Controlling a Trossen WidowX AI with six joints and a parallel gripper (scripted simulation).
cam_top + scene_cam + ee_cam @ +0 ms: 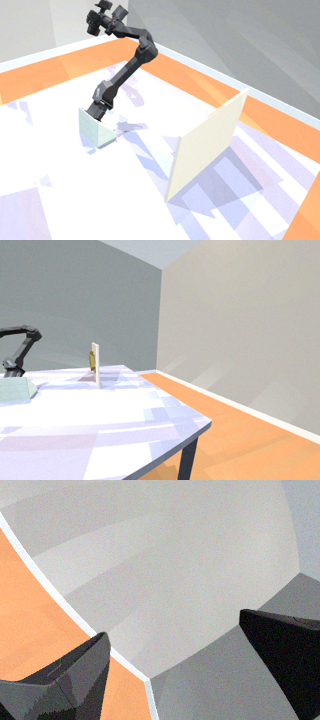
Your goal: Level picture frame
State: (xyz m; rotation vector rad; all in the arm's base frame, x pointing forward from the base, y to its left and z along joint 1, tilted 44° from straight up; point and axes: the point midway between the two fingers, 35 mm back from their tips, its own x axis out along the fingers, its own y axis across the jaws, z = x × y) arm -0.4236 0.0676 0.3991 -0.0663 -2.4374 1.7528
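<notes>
My gripper tip is 87 cm short of the picture frame, 12 cm to the left of it and 21 cm above it. Round my gripper tip: cream wall panel (88 cm ahead, 12 cm to the right, 22 cm below).
</notes>
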